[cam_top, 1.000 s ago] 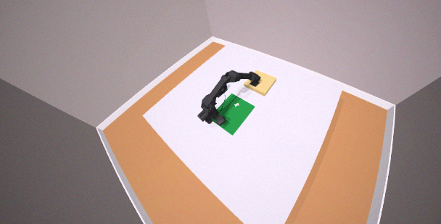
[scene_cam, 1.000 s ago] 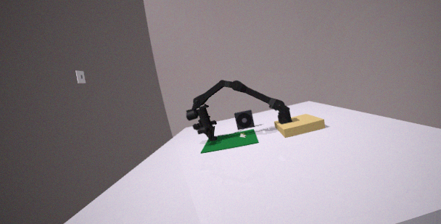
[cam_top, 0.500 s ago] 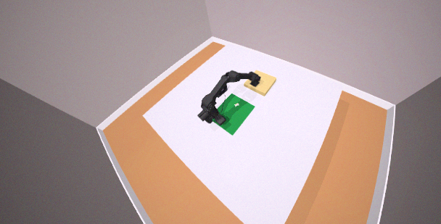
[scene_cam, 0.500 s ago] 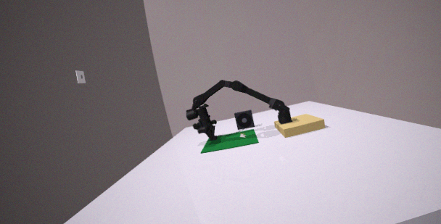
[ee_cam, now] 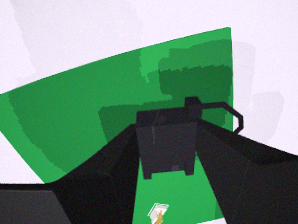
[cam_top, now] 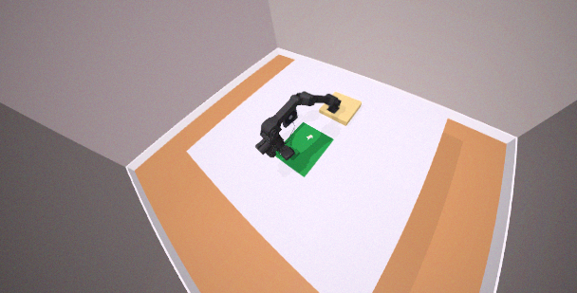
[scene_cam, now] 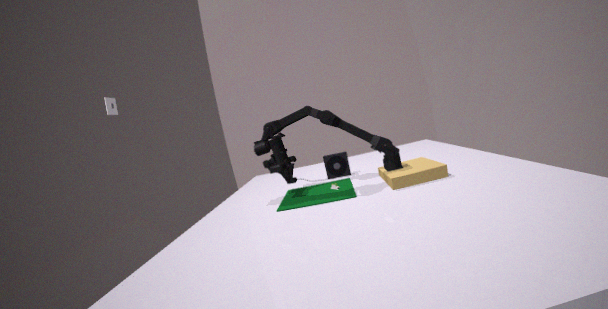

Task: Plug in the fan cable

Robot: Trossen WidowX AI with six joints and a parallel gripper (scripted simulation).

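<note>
The green board is 120 mm behind my gripper tip, 40 mm to the left of it and 70 mm below it. From my gripper tip the other things lie so: black fan (210 mm behind, 150 mm to the right); then white four-pin fan header (200 mm behind, 30 mm to the left, 60 mm below); then black fan plug (10 mm behind).
</note>
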